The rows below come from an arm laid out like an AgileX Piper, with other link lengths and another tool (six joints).
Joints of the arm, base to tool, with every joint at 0 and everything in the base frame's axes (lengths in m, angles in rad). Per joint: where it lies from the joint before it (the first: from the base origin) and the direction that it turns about. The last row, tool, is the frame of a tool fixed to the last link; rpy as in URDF.
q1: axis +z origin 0 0 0.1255
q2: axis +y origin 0 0 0
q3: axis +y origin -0.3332 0 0.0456
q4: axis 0.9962 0 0.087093 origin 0.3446 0 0.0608
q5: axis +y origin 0 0 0
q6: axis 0.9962 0 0.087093 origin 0.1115 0 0.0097
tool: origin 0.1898 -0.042 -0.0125 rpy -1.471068 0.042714 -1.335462
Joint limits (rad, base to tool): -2.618..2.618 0..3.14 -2.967..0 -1.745..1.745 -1.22..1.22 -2.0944..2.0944
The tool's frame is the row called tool.
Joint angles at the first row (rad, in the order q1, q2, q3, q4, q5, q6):
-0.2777, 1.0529, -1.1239, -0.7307, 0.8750, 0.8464
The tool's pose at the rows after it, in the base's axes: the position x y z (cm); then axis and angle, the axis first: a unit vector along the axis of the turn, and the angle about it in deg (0 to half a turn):
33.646 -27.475 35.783 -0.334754 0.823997 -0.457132 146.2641
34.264 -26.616 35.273 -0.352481 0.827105 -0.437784 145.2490
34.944 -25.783 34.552 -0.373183 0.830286 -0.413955 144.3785
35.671 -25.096 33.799 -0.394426 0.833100 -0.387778 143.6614
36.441 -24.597 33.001 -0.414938 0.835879 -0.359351 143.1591
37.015 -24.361 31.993 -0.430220 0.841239 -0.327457 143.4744
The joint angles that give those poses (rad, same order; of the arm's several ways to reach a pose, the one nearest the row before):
-0.2811, 1.0529, -1.1370, -0.6763, 0.8700, 0.7934
-0.2915, 1.0550, -1.1460, -0.5966, 0.8633, 0.7196
-0.3102, 1.0627, -1.1572, -0.4998, 0.8587, 0.6266
-0.3369, 1.0783, -1.1743, -0.3933, 0.8602, 0.5212
-0.3694, 1.1038, -1.1987, -0.2832, 0.8713, 0.4103
-0.4010, 1.1420, -1.2324, -0.1908, 0.9044, 0.3167

